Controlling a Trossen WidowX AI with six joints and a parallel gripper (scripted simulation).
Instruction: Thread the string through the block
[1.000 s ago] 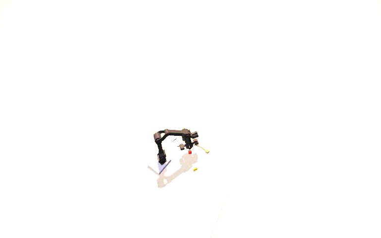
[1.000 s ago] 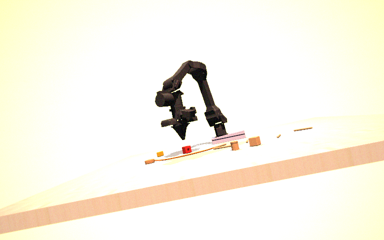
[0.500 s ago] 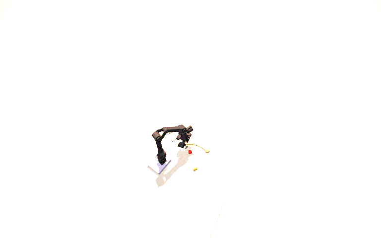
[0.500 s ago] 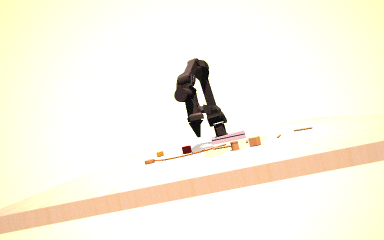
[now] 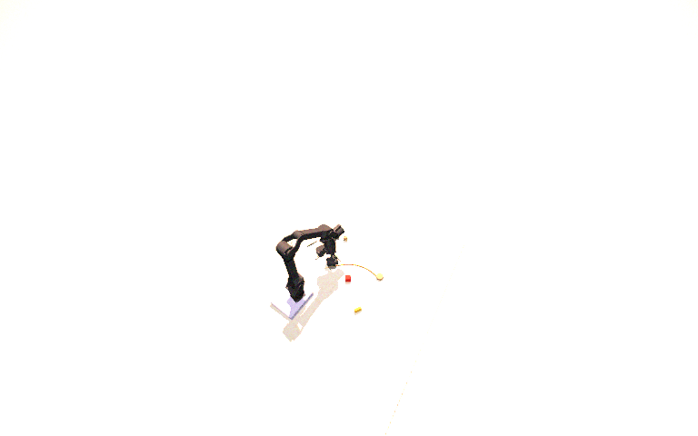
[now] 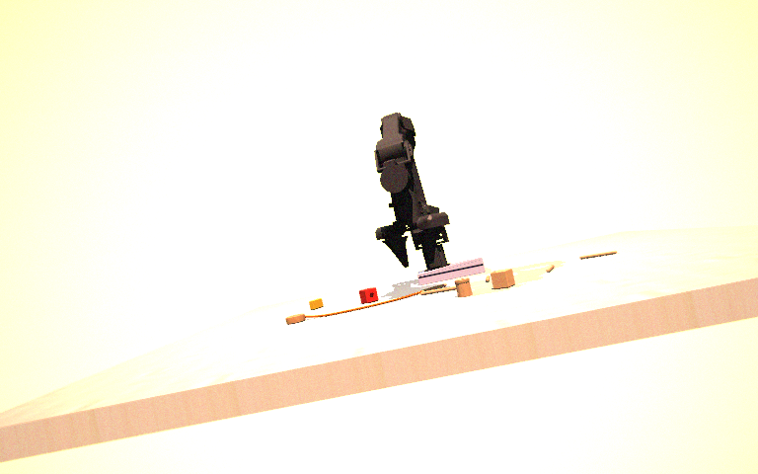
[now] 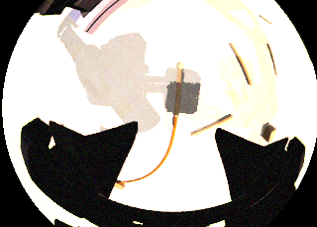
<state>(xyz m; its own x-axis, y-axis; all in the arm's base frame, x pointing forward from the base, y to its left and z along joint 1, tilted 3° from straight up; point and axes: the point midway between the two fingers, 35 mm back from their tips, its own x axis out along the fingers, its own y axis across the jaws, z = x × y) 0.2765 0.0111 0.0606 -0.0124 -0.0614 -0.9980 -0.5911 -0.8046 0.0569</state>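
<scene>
The thin wooden stick is 60 mm below my gripper tip, 10 mm to the left of it and 10 mm behind it. From my gripper tip the other things lie so: short wooden cylinder (200 mm ahead, 110 mm to the left, 50 mm below); red block (130 mm to the right, 40 mm below, 10 mm behind); tan wooden block (180 mm to the left, 170 mm ahead, 50 mm below).
</scene>
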